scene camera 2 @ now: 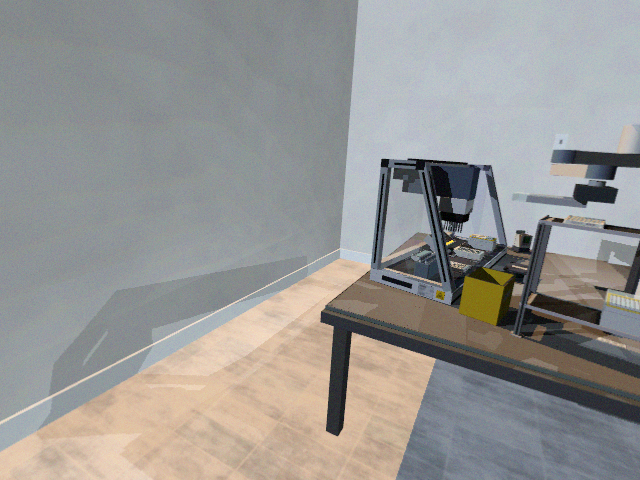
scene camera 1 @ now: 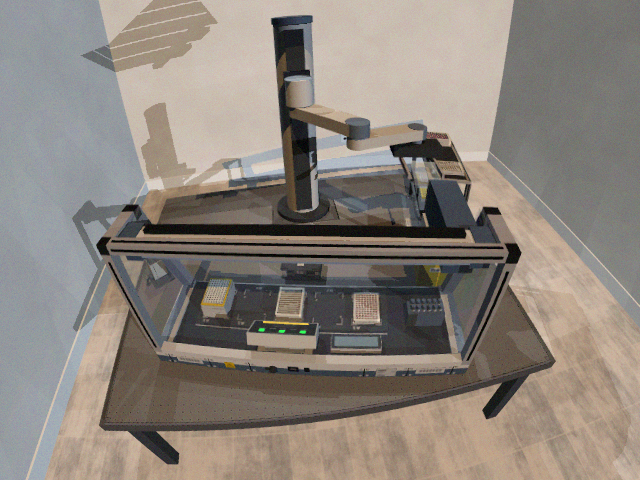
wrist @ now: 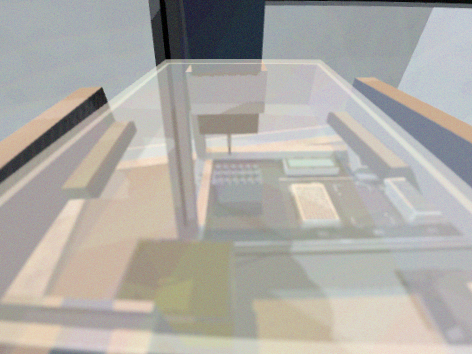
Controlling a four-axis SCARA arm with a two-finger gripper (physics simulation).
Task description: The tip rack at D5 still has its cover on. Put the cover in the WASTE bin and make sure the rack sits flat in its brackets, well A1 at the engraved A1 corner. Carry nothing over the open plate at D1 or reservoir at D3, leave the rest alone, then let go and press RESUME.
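Where they show: gripper, fingertip midpoint: [scene camera 2: 528, 197] [scene camera 1: 426, 176] [wrist: 233, 104]; arm's base, link origin: [scene camera 1: 303, 207].
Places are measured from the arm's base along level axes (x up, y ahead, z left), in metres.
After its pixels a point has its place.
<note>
My gripper [wrist: 233, 104] @[z 0.376, x 0.413, y 0.504 m] is shut on the clear cover [scene camera 2: 545, 199] [wrist: 285, 120] @[z 0.371, x 0.424, y 0.461 m], with one finger along each long side. The cover is held level, high above the table. The yellow bin [scene camera 2: 484, 298] @[z 0.531, x 0.092, y 0.575 m] [wrist: 187, 282] stands lower and shows through the cover in the wrist view. The tip rack [scene camera 1: 217, 295] [scene camera 2: 481, 240] stands uncovered at the left of the deck in scene camera 1; its exact seating and A1 corner are too small to tell. The reservoir [scene camera 1: 290, 302] @[z -0.104, x 0.083, y 0.669 m] stands mid-deck and the open plate [scene camera 1: 366, 308] [wrist: 315, 203] right of it. The RESUME button cannot be made out.
A tall shelf rack [scene camera 2: 532, 268] @[z 0.576, x 0.229, y 0.472 m] stands beside the bin, with plates on top and a tip box on its lower shelf. The enclosure's frame [scene camera 1: 310, 249] @[z -0.045, x 0.509, y 0.916 m] surrounds the deck. A tube block [scene camera 1: 424, 311] stands right of the plate. A panel with green lights [scene camera 1: 282, 338] is at the front.
</note>
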